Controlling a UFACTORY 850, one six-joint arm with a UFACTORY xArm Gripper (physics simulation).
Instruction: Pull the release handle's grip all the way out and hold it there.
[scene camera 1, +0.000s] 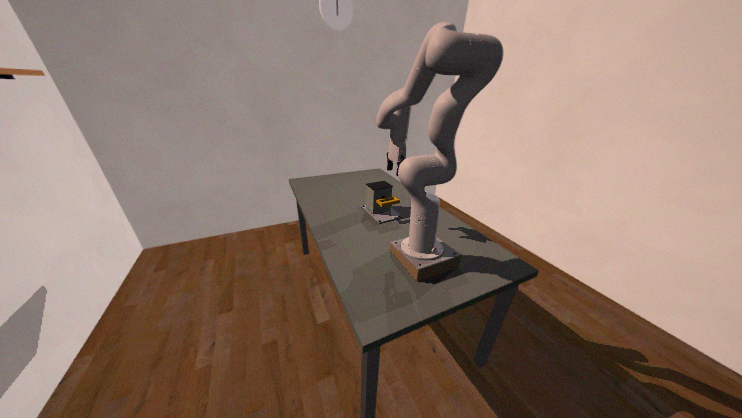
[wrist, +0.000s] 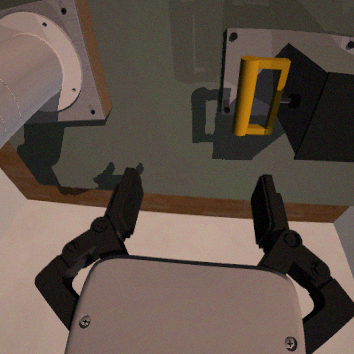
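The release handle's yellow grip (scene camera 1: 389, 203) (wrist: 245, 95) is a rectangular loop standing out sideways from a dark box-shaped housing (scene camera 1: 371, 199) (wrist: 332, 120). A short thin rod (wrist: 287, 100) joins the grip to the housing in the wrist view. The housing is fixed on a light grey mounting plate (scene camera 1: 374, 216) (wrist: 233, 55). My gripper (scene camera 1: 394, 169) (wrist: 196, 182) is open, with nothing between its black fingers. It points down and hangs above the table, higher than the grip and apart from it. In the wrist view the grip shows beyond the fingertips, towards the upper right.
The grey-green table (scene camera 1: 345, 254) (wrist: 150, 145) carries the handle unit and my arm's wooden base block (scene camera 1: 438, 267) (wrist: 92, 55). The grip is on the housing's side facing the arm base. A pale wall stands beyond the table's long edge. Shadows of the arm and grip lie on the table.
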